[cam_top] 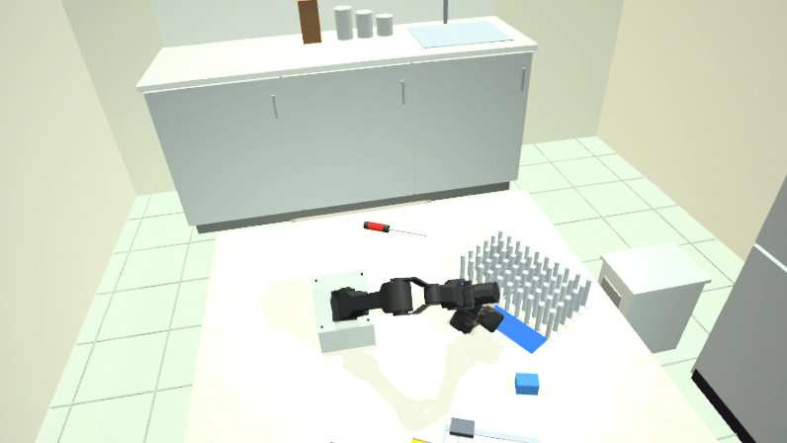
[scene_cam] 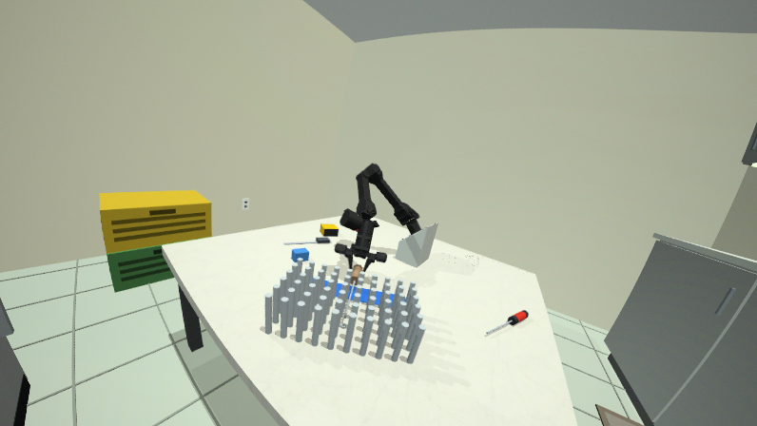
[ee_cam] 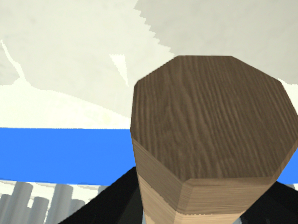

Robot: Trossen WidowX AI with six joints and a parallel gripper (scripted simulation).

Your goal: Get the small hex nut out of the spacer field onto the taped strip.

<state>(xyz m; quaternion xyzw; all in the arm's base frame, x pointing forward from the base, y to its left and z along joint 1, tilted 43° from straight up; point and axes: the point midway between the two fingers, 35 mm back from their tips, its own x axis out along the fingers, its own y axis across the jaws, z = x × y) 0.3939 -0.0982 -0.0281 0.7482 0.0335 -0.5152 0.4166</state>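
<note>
Now: gripper tip 40 mm short of the blue taped strip, 30 mm to the right of it and 30 mm above it. Also, from my gripper tip: wooden-handled hook tool 90 mm ahead, 50 mm to the left; then hex nut 190 mm ahead, 100 mm to the left, 30 mm below; then blue block 250 mm to the right, 30 mm ahead, 10 mm below.
</note>
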